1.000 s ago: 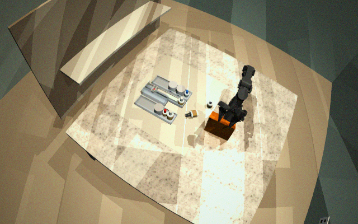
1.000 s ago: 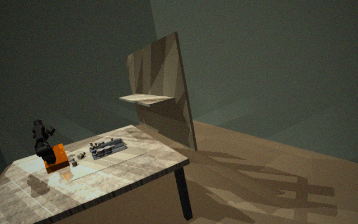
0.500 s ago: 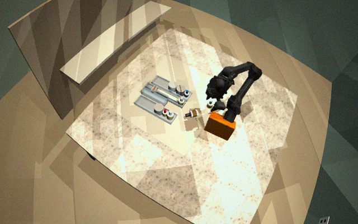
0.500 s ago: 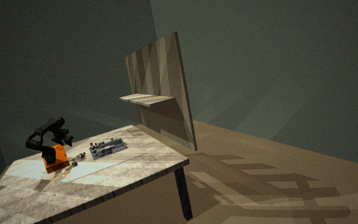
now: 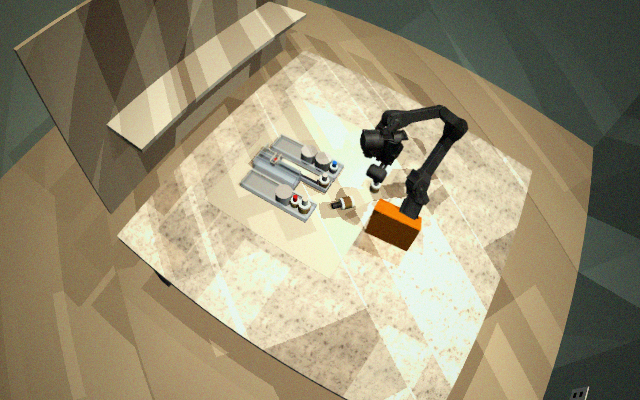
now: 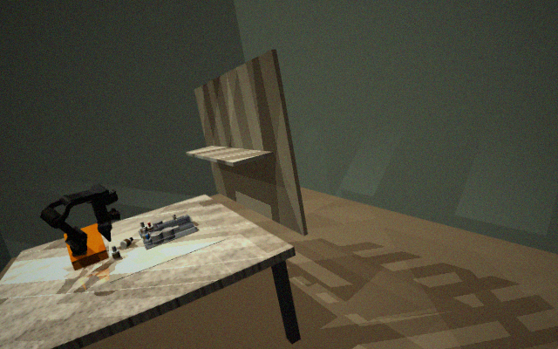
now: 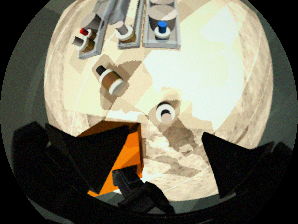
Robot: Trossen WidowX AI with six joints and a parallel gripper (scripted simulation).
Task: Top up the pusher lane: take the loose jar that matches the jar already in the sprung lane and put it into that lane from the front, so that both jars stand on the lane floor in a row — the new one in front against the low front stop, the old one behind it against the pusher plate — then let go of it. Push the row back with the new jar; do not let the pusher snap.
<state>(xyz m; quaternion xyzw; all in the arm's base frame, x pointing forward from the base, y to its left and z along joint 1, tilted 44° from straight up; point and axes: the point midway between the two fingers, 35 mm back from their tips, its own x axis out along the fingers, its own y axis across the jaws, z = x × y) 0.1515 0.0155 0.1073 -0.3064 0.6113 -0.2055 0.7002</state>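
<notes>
Right now the pale jar is 230 mm to the left of my gripper tip, 150 mm ahead of it and 60 mm below it. From my gripper tip the other things lie so: grey lane rack (300 mm ahead, 150 mm to the left, 90 mm below).
</notes>
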